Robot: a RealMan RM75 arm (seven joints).
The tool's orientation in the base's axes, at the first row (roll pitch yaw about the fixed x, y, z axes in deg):
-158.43, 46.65, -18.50
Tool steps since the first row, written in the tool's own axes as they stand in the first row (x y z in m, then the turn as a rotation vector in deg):
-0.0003, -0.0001, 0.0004, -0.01, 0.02, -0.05
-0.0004, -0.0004, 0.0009, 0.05, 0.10, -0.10
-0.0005, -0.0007, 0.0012, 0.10, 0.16, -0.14
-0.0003, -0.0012, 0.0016, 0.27, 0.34, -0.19
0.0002, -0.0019, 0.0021, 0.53, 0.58, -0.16
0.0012, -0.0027, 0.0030, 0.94, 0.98, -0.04
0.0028, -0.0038, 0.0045, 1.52, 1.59, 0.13
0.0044, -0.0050, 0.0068, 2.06, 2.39, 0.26
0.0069, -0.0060, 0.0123, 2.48, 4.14, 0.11
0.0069, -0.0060, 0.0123, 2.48, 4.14, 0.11
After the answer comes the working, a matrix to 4 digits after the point.
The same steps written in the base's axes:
-0.0004, 0.0004, 0.0000, 0.01, -0.04, 0.03
-0.0005, 0.0009, -0.0002, 0.03, -0.15, 0.00
-0.0006, 0.0013, -0.0002, 0.05, -0.23, -0.02
-0.0004, 0.0019, -0.0005, 0.09, -0.44, -0.16
0.0001, 0.0027, -0.0010, 0.11, -0.67, -0.43
0.0007, 0.0036, -0.0021, 0.10, -1.01, -0.91
0.0015, 0.0050, -0.0039, 0.05, -1.53, -1.59
0.0020, 0.0069, -0.0063, -0.11, -2.21, -2.27
0.0013, 0.0102, -0.0114, -0.71, -3.78, -2.92
0.0013, 0.0102, -0.0114, -0.71, -3.78, -2.92

The tool's axes in the first row as the columns of a matrix, in the base's axes (rounded; the answer above uses it unrounded):
0.6510, -0.5486, -0.5247
-0.2178, -0.7971, 0.5632
-0.7272, -0.2524, -0.6384

